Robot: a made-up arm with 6 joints. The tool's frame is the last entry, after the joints.
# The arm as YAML. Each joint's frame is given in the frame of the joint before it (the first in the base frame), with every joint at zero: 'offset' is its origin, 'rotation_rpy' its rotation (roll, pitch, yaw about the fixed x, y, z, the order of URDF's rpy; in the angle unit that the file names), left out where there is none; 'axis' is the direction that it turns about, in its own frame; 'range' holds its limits. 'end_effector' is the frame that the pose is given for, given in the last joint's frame.
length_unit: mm
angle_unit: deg
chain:
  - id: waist
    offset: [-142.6, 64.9, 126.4]
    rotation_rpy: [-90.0, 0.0, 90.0]
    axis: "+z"
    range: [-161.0, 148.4]
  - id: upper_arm
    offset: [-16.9, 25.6, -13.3]
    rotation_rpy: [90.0, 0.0, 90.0]
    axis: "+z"
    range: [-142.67, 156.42]
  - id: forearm
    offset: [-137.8, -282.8, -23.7]
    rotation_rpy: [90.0, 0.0, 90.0]
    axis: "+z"
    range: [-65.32, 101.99]
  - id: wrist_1
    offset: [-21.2, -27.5, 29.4]
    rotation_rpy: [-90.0, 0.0, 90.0]
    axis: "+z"
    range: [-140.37, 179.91]
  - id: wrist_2
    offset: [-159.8, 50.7, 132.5]
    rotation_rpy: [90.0, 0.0, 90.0]
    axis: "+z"
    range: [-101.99, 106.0]
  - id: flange
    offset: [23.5, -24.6, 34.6]
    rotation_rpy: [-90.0, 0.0, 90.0]
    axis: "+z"
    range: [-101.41, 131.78]
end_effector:
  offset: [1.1, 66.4, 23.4]
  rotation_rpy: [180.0, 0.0, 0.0]
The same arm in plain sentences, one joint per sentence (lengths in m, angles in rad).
The arm has six revolute joints in a row. What follows holds with every joint at zero, and every direction is one of the base frame's.
The first joint is mounted 0.1426 m along -x and 0.0649 m along +y and 0.1264 m along +z from the base frame's origin and rotates about -x, from -2.8100 to 2.5901 rad.
The second joint is mounted 0.0133 m along +x and 0.0169 m along -y and 0.0256 m along -z from the first joint and rotates about +y, from -2.4901 to 2.7300 rad.
The third joint is mounted 0.2828 m along +x and 0.0237 m along -y and 0.1378 m along +z from the second joint and rotates about -z, from -1.1400 to 1.7801 rad.
The fourth joint is mounted 0.0212 m along +x and 0.0275 m along -y and 0.0294 m along -z from the third joint and rotates about +x, from -2.4499 to 3.1400 rad.
The fifth joint is mounted 0.1325 m along +x and 0.1598 m along -y and 0.0507 m along +z from the fourth joint and rotates about +y, from -1.7801 to 1.8500 rad.
The sixth joint is mounted 0.0246 m along -x and 0.0346 m along +y and 0.0235 m along +z from the fifth joint and rotates about -z, from -1.7699 to 2.3000 rad.
The tool frame, which is the frame that the pose is given for, is mounted 0.0011 m along +x and 0.0664 m along -y and 0.0234 m along -z from the sixth joint; its axes are parallel to the base frame's.

